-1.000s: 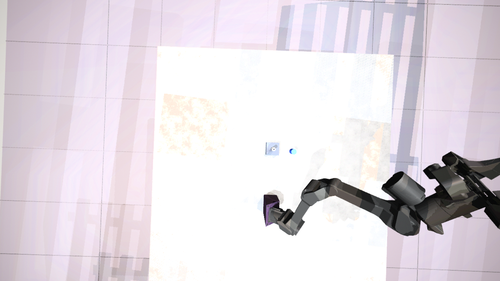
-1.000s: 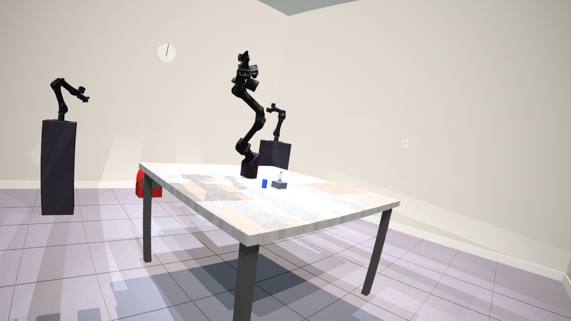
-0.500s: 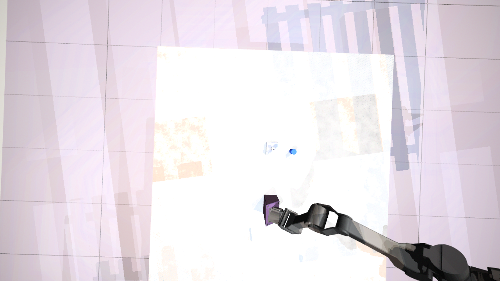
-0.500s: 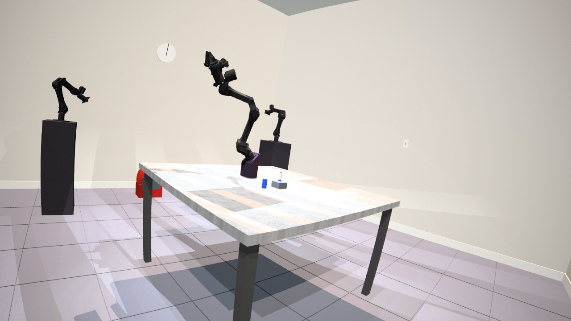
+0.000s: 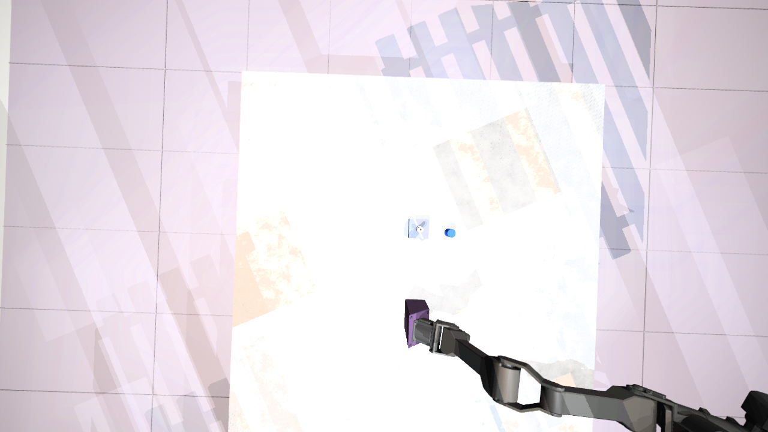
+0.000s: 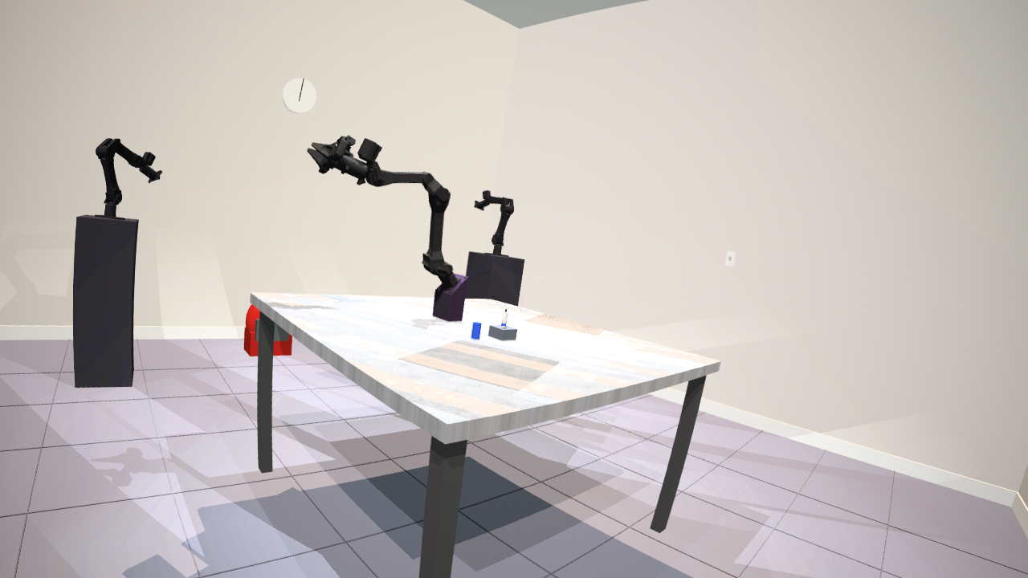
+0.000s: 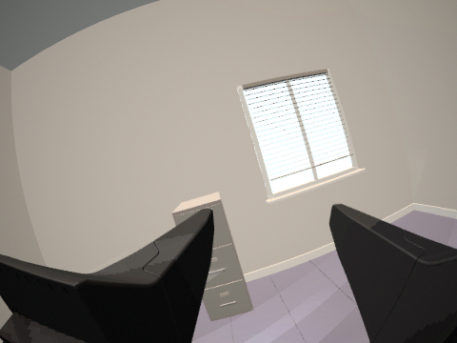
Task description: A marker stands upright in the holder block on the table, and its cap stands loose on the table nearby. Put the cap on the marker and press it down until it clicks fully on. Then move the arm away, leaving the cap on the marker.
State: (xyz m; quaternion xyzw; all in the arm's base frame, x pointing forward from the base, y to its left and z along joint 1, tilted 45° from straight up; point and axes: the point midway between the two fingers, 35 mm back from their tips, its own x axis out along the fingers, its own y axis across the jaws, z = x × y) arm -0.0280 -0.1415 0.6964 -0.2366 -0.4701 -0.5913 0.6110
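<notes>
The blue cap is 54 cm to the left of my gripper tip, 52 cm below it and 31 cm ahead of it. Round my gripper tip: holder block: 65 cm to the left, 52 cm below, 31 cm ahead.
</notes>
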